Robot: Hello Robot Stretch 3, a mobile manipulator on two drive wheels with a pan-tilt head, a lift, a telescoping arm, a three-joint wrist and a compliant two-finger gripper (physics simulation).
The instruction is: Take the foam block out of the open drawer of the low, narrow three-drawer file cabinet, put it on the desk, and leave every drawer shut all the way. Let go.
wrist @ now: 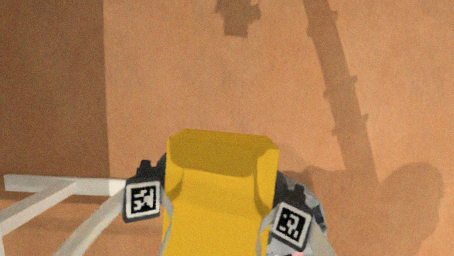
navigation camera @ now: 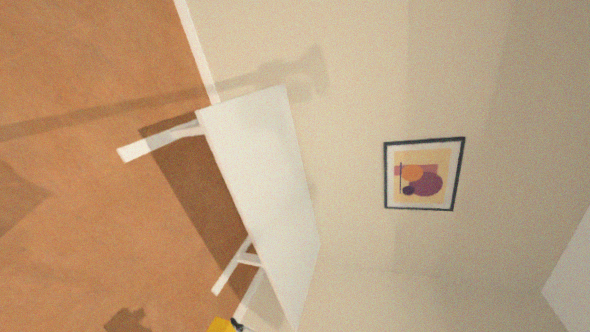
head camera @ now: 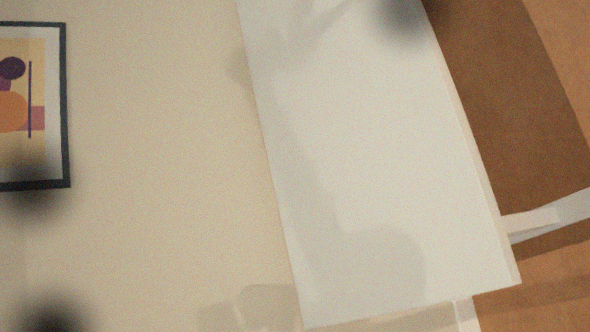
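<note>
The yellow foam block (wrist: 215, 225) (navigation camera: 219, 326) is held between the two fingers of my gripper (wrist: 222, 177). In the wrist view the block is over the floor, to the right of the desk's white legs. In the navigation camera a corner of it shows at the bottom edge, beside one dark fingertip. The white desk (head camera: 390, 150) (navigation camera: 260, 165) stands along the wall, and its top shows in the head and navigation cameras. The block is beside the desk, not over its top. The file cabinet and its drawers do not show in these views.
White desk legs (wrist: 97, 187) (navigation camera: 145, 146) stand on the brown floor (wrist: 165, 75) (navigation camera: 75, 200). A framed picture (head camera: 64, 100) (navigation camera: 424, 173) hangs on the beige wall (head camera: 165, 150) (navigation camera: 360, 100). Shadows of the robot fall on the desk, wall and floor.
</note>
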